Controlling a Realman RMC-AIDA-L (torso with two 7-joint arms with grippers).
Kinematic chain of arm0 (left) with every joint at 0, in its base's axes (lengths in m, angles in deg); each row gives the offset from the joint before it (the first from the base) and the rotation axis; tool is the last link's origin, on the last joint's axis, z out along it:
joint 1: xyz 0 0 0.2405 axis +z
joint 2: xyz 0 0 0 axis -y
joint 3: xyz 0 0 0.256 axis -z
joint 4: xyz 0 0 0 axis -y
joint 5: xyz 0 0 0.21 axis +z
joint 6: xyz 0 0 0 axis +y
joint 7: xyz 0 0 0.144 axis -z
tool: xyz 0 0 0
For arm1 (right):
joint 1: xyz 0 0 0.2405 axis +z
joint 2: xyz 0 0 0 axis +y
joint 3: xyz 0 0 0.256 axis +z
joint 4: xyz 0 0 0 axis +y
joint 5: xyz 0 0 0.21 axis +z
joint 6: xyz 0 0 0 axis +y
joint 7: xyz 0 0 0.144 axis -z
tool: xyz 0 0 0
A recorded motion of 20 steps. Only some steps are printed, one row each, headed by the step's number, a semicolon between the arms.
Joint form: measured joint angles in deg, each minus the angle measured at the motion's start. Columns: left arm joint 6, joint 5, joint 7, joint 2, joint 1, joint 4, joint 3; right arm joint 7, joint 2, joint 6, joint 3, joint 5, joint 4, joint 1.
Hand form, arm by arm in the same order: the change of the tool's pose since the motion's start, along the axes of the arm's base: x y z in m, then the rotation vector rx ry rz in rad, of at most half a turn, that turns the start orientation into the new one. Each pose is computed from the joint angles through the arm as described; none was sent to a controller.
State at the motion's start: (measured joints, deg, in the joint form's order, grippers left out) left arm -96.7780 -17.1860 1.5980 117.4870 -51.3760 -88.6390 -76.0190; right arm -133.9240 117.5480 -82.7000 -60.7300 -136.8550 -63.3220 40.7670
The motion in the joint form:
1: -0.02 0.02 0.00 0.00 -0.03 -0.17 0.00; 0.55 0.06 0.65 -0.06 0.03 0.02 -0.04
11: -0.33 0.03 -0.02 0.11 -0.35 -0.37 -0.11; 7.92 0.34 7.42 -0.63 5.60 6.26 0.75
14: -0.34 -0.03 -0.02 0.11 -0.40 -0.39 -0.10; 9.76 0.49 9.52 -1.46 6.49 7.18 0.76
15: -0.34 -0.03 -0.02 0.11 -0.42 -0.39 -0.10; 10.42 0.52 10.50 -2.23 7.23 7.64 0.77
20: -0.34 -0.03 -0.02 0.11 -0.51 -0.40 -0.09; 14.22 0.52 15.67 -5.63 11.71 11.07 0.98
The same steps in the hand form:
1: 0.0007 -0.0001 0.0004 0.0014 -0.0002 -0.0028; -0.0001 0.0012 -0.0002 0.0083 -0.0020 0.0103
11: 0.0035 -0.0008 -0.0003 -0.0029 0.0016 -0.0088; -0.0009 0.0103 -0.0169 0.0351 0.0606 0.0898
14: 0.0040 -0.0008 -0.0003 -0.0034 0.0008 -0.0099; -0.0012 0.0126 -0.0212 0.0483 0.0585 0.1175
15: 0.0041 -0.0008 -0.0003 -0.0034 0.0008 -0.0103; -0.0023 0.0132 -0.0242 0.0508 0.0600 0.1299
20: 0.0048 -0.0007 -0.0003 -0.0033 0.0006 -0.0119; -0.0047 0.0165 -0.0389 0.0665 0.0787 0.1780

